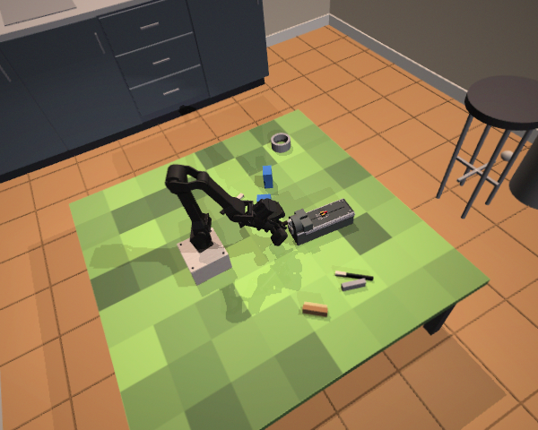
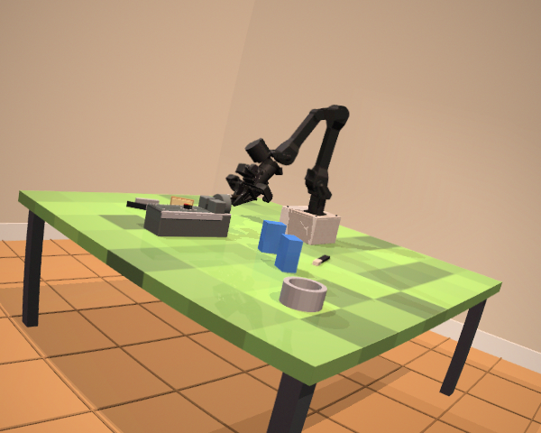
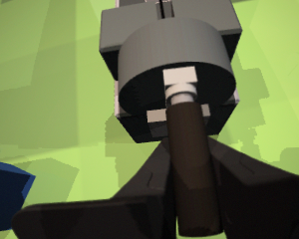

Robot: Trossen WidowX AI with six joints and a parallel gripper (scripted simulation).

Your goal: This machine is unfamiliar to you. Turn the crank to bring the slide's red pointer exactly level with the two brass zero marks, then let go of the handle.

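Right now my gripper tip is 170 mm short of the red pointer, 50 mm to the left of it and 10 mm above it. From my gripper tip the other things lie so: crank handle 20 mm behind, 30 mm above; grey bar 40 mm ahead, 330 mm to the right, 80 mm below; wooden block 130 mm behind, 310 mm to the right, 80 mm below.
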